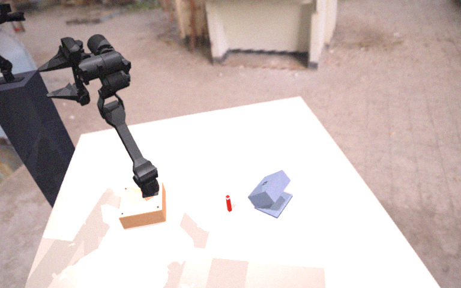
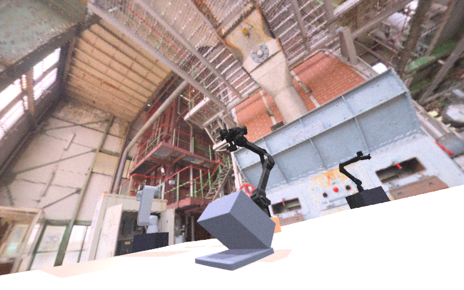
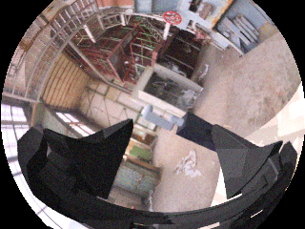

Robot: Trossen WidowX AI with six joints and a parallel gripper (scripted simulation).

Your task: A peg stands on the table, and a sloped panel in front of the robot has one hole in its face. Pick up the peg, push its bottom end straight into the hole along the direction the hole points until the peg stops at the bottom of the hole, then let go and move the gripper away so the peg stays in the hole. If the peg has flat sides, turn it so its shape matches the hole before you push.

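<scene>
Right now the red peg is 42 cm ahead of my gripper tip, 5 cm to the left of it and 58 cm below it. The rest, counted from my gripper tip: sloped panel 58 cm ahead, 5 cm to the left, 57 cm below.
</scene>
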